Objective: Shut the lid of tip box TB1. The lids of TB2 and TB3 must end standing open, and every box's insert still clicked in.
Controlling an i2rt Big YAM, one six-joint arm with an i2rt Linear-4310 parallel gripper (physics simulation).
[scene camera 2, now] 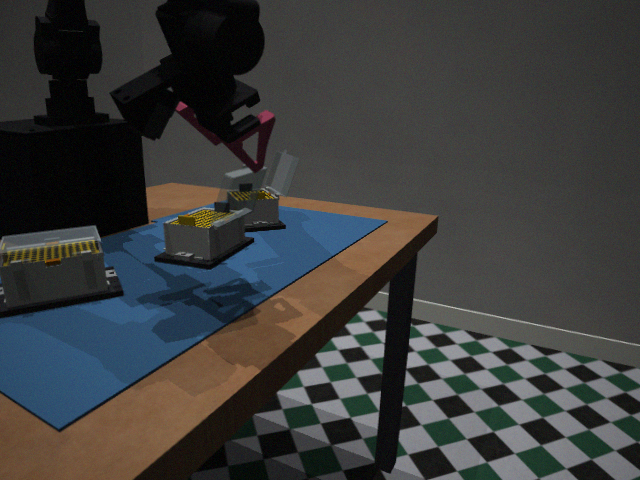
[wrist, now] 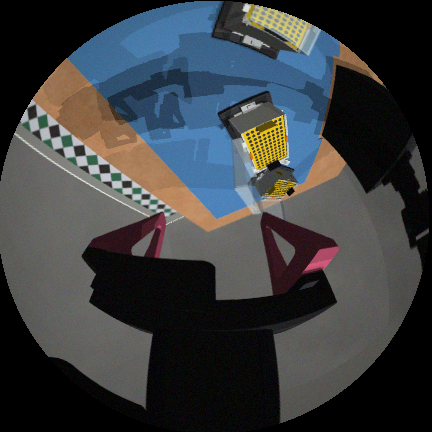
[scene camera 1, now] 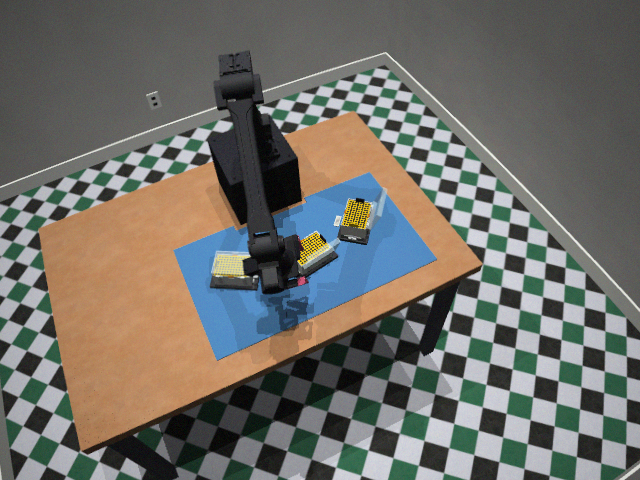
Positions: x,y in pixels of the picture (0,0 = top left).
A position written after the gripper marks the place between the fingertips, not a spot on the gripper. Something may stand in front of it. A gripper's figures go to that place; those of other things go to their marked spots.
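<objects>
A clear lid (scene camera 2: 284,166) is 970 mm from the lens; the spot on the lid and the spot on a blue mat (scene camera 2: 69,361) are 640 mm apart. The gripper (scene camera 2: 238,156) is 600 mm from the lens, the mat 500 mm from the lens.
</objects>
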